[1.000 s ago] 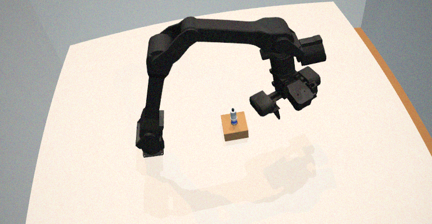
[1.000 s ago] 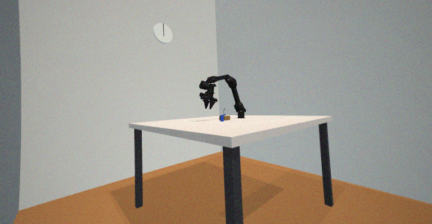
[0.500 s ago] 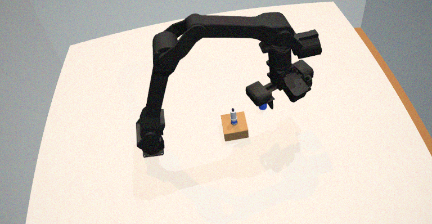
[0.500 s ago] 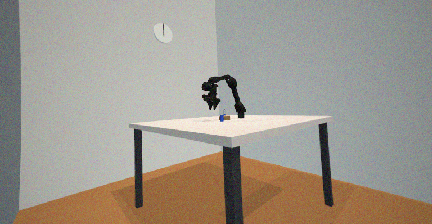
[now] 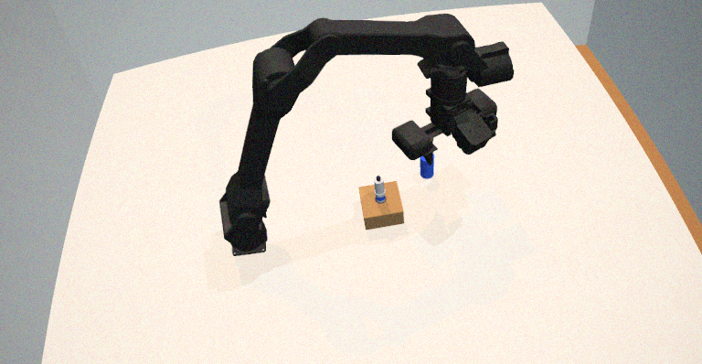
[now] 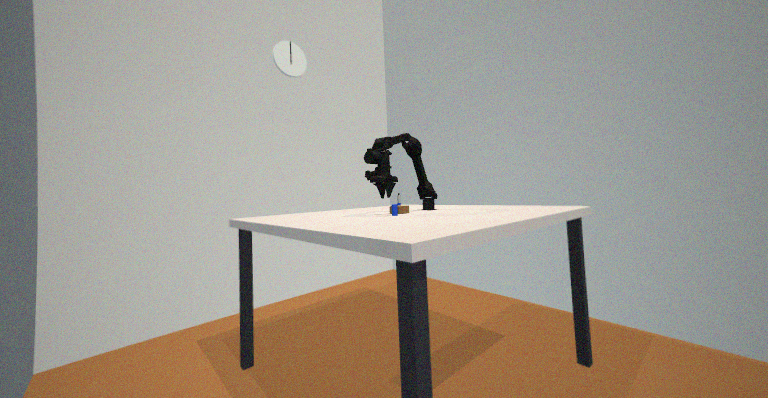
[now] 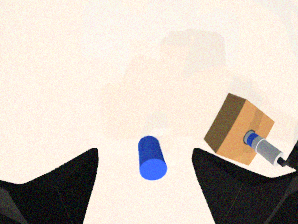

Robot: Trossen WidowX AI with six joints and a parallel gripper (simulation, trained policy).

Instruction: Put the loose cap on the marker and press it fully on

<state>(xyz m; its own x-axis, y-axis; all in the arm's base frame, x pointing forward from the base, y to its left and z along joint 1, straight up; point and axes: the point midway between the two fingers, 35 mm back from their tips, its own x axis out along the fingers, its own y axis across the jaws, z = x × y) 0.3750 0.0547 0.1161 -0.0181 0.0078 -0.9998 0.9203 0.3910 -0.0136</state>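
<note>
The blue cap lies 6 cm below my gripper tip, 3 cm to the left of it and 2 cm behind it. From my gripper tip the other things lie so: tan holder block 12 cm behind, 6 cm below, 4 cm to the right; then grey marker 12 cm behind, 4 cm to the right.
</note>
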